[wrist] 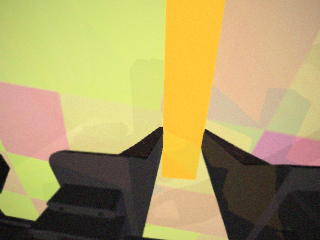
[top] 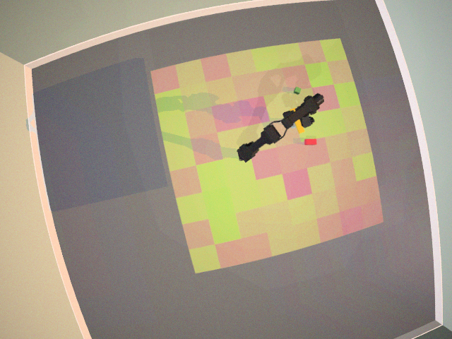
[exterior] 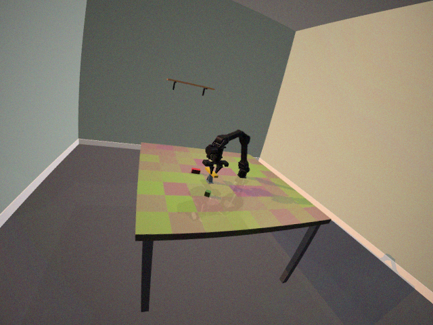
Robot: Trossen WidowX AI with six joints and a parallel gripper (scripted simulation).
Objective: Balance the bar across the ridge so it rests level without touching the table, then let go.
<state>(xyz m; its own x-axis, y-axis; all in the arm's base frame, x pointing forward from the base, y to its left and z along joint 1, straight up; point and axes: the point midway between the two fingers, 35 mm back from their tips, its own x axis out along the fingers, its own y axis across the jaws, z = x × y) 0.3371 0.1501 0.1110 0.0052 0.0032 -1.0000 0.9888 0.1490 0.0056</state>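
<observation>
My gripper tip is now 3 cm to the left of the orange bar. Round my gripper tip: red block (16 cm to the right, 8 cm ahead, 6 cm below); green cube (17 cm to the left, 8 cm ahead, 6 cm below).
</observation>
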